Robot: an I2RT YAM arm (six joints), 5 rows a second.
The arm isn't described. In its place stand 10 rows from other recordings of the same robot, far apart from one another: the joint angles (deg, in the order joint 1, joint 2, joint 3, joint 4, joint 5, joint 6), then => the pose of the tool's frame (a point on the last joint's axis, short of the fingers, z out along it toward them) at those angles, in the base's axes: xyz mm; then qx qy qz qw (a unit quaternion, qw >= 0).
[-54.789, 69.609, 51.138, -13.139, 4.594, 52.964] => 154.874 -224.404 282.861 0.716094 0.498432 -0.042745 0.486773
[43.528, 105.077, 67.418, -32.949, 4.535, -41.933] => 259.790 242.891 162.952 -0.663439 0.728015 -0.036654 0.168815
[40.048, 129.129, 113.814, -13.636, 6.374, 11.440] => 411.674 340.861 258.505 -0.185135 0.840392 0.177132 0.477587
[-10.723, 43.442, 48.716, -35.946, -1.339, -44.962] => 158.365 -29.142 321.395 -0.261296 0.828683 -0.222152 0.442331
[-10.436, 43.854, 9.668, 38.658, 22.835, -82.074] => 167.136 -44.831 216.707 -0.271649 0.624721 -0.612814 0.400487
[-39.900, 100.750, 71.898, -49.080, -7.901, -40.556] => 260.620 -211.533 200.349 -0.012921 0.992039 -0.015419 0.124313
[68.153, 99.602, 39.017, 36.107, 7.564, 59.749] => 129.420 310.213 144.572 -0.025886 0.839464 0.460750 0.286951
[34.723, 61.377, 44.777, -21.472, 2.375, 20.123] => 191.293 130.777 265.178 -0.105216 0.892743 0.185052 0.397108
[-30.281, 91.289, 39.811, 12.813, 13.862, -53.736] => 263.609 -163.800 155.297 -0.130683 0.886683 -0.368580 0.246706
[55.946, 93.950, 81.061, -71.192, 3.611, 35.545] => 170.797 248.699 271.767 -0.175168 0.982682 0.015004 0.058548
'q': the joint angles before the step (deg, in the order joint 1, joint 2, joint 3, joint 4, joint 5, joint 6). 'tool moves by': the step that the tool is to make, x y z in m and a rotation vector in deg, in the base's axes. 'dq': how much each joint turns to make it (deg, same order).
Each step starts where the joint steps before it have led.
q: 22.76 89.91 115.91 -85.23 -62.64 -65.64
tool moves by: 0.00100 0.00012 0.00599 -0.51 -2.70 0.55
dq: 0.00 1.40 3.37 -2.03 1.02 -2.66
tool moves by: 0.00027 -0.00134 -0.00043 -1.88 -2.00 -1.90
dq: -0.08 -0.78 -0.89 1.64 3.09 0.48
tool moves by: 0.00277 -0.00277 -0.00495 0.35 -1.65 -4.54
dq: -0.61 -3.49 -6.33 9.21 2.53 5.60
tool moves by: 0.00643 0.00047 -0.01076 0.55 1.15 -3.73
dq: -0.31 -2.04 -5.89 7.62 1.51 5.63
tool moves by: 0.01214 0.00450 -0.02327 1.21 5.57 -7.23
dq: 0.16 -2.34 -9.59 12.48 2.98 12.45
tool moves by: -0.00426 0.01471 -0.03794 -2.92 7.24 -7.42
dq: 3.77 -3.16 -11.56 8.96 8.16 11.36
